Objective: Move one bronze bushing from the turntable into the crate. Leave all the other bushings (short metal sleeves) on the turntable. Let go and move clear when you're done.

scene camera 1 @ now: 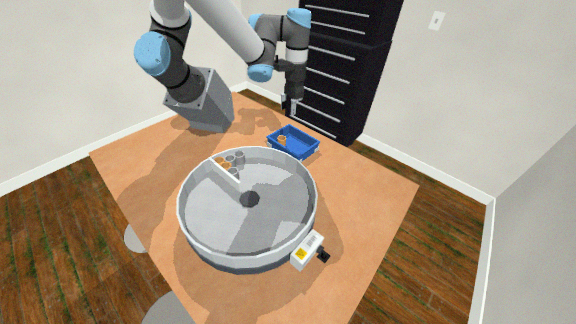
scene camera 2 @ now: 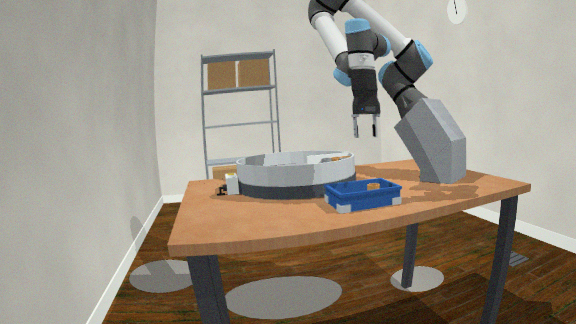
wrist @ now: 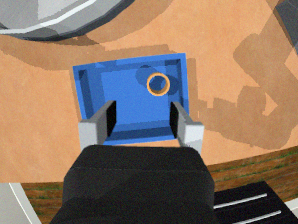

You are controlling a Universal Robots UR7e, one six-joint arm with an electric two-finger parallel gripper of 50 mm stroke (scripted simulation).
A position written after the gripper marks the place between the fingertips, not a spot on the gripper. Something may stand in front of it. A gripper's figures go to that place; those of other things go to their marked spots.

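The gripper [scene camera 2: 365,137] is 98 cm from the lens, while a blue crate [scene camera 2: 356,197] sits 90 cm from the lens.
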